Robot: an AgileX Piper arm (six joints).
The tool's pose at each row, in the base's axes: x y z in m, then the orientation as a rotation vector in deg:
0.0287, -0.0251, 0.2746, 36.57, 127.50, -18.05
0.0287, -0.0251, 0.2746, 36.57, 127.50, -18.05
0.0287, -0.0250, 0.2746, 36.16, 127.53, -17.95
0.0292, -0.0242, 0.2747, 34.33, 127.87, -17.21
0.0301, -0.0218, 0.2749, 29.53, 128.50, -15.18
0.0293, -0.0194, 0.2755, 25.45, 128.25, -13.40
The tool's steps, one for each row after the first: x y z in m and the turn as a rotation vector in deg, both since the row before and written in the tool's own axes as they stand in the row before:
0.0000, 0.0000, 0.0000, 0.00, 0.00, 0.00
0.0000, 0.0001, 0.0000, -0.22, -0.07, -0.25
-0.0001, 0.0009, -0.0001, -1.16, -0.10, -1.08
0.0001, 0.0025, -0.0005, -3.11, -0.40, -2.76
0.0007, 0.0018, -0.0018, -2.73, -0.98, -2.17

